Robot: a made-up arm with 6 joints. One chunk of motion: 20 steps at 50 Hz.
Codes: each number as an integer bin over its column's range. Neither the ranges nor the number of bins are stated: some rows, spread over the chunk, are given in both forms.
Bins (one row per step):
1: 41 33 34 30 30 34
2: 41 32 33 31 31 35
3: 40 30 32 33 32 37
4: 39 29 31 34 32 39
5: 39 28 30 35 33 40
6: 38 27 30 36 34 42
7: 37 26 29 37 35 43
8: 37 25 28 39 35 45
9: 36 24 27 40 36 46
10: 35 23 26 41 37 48
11: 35 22 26 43 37 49
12: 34 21 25 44 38 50
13: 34 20 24 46 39 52
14: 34 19 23 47 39 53
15: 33 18 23 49 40 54
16: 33 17 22 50 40 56
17: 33 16 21 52 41 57
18: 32 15 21 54 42 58
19: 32 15 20 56 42 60
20: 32 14 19 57 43 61
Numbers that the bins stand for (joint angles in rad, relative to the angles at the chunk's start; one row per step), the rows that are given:
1: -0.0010 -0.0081 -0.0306 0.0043 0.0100 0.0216
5: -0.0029 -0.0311 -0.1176 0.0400 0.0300 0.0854
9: -0.0057 -0.0495 -0.1829 0.0757 0.0500 0.1492
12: -0.0076 -0.0633 -0.2263 0.1043 0.0633 0.1917
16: -0.0086 -0.0817 -0.2916 0.1471 0.0767 0.2556
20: -0.0095 -0.0956 -0.3568 0.1971 0.0967 0.3087
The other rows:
2: -0.0010 -0.0127 -0.0524 0.0114 0.0167 0.0322
3: -0.0019 -0.0219 -0.0741 0.0257 0.0233 0.0535
4: -0.0029 -0.0265 -0.0959 0.0329 0.0233 0.0748
6: -0.0038 -0.0357 -0.1176 0.0471 0.0367 0.1067
7: -0.0048 -0.0403 -0.1394 0.0543 0.0433 0.1173
8: -0.0048 -0.0449 -0.1611 0.0686 0.0433 0.1386
10: -0.0067 -0.0541 -0.2046 0.0829 0.0567 0.1705
11: -0.0067 -0.0587 -0.2046 0.0971 0.0567 0.1811
13: -0.0076 -0.0679 -0.2481 0.1186 0.0700 0.2130
14: -0.0076 -0.0725 -0.2698 0.1257 0.0700 0.2237
15: -0.0086 -0.0771 -0.2698 0.1400 0.0767 0.2343
17: -0.0086 -0.0863 -0.3133 0.1614 0.0833 0.2662
18: -0.0095 -0.0910 -0.3133 0.1757 0.0900 0.2768
19: -0.0095 -0.0910 -0.3351 0.1900 0.0900 0.2981

